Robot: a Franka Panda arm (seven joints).
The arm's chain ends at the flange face. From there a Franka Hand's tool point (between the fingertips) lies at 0.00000 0.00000 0.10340 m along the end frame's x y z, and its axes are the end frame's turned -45 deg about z.
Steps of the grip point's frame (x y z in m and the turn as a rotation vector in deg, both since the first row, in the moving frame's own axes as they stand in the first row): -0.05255, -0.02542, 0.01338, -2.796, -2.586, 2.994; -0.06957, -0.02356, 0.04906, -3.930, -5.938, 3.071; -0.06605, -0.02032, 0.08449, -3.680, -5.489, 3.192; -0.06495, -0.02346, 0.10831, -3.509, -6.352, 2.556; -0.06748, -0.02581, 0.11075, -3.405, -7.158, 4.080; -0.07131, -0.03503, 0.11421, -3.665, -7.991, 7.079; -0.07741, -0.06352, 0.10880, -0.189, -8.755, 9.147; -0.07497, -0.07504, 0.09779, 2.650, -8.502, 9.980; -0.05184, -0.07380, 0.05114, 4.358, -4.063, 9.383
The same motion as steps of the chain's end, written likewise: -0.05522, 0.01232, 0.01361, -3.806, 0.148, 2.994; -0.06296, 0.02005, 0.04986, -6.978, -1.420, 3.071; -0.05845, 0.02073, 0.08518, -6.483, -1.279, 3.192; -0.05862, 0.01687, 0.10914, -6.973, -2.010, 2.556; -0.06072, 0.01621, 0.11174, -7.469, -2.654, 4.080; -0.06879, 0.01122, 0.11542, -8.242, -3.059, 7.079; -0.08790, -0.00063, 0.11000, -6.324, -6.057, 9.147; -0.09132, -0.00622, 0.09903, -4.138, -7.886, 9.980; -0.07819, -0.01428, 0.05170, 0.209, -5.955, 9.383
